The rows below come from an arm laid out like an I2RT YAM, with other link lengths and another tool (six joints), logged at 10 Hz.
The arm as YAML. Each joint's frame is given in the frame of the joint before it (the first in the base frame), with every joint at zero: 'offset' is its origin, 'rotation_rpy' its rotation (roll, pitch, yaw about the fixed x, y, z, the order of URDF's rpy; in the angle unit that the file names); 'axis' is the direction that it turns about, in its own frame. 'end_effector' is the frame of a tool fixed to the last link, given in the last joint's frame.
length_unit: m
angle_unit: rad
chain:
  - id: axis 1
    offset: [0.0, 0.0, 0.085]
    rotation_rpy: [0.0, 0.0, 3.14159]
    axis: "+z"
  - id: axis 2
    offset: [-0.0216, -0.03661, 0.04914]
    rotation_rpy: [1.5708, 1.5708, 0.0]
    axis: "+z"
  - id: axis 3
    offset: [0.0, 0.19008, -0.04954]
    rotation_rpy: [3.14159, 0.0, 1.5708]
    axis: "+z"
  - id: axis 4
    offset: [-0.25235, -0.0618, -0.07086]
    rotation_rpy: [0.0, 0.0, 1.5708]
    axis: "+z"
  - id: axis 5
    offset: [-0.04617, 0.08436, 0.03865]
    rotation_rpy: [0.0, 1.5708, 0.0]
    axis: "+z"
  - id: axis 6
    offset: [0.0, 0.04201, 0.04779]
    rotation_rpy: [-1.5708, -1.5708, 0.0]
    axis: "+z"
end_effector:
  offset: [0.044, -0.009, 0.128]
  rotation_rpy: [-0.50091, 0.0, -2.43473]
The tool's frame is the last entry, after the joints.
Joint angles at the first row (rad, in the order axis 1, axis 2, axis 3, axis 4, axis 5, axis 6):
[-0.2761 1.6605 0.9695 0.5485 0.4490 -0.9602]
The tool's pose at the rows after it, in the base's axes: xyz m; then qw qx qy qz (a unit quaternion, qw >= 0):
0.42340 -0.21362 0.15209 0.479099 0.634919 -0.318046 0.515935
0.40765 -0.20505 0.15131 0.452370 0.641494 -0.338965 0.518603
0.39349 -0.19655 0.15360 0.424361 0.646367 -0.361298 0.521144
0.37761 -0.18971 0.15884 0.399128 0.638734 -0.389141 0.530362
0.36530 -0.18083 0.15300 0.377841 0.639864 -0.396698 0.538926
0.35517 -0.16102 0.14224 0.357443 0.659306 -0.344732 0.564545
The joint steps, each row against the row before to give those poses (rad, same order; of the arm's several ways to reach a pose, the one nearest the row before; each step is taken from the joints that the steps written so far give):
[0.0000 -0.1058 -0.1140 -0.0075 -0.0017 0.0756]
[-0.0003 -0.1173 -0.0868 -0.0449 -0.0189 0.0716]
[0.0003 -0.1210 -0.0696 -0.0623 -0.0181 0.0739]
[-0.0002 -0.1295 -0.0823 -0.0288 -0.0039 0.0695]
[0.0015 -0.1068 -0.0970 -0.0006 -0.0248 0.0364]
[0.0017 -0.1666 -0.1587 0.0094 -0.1149 -0.0577]

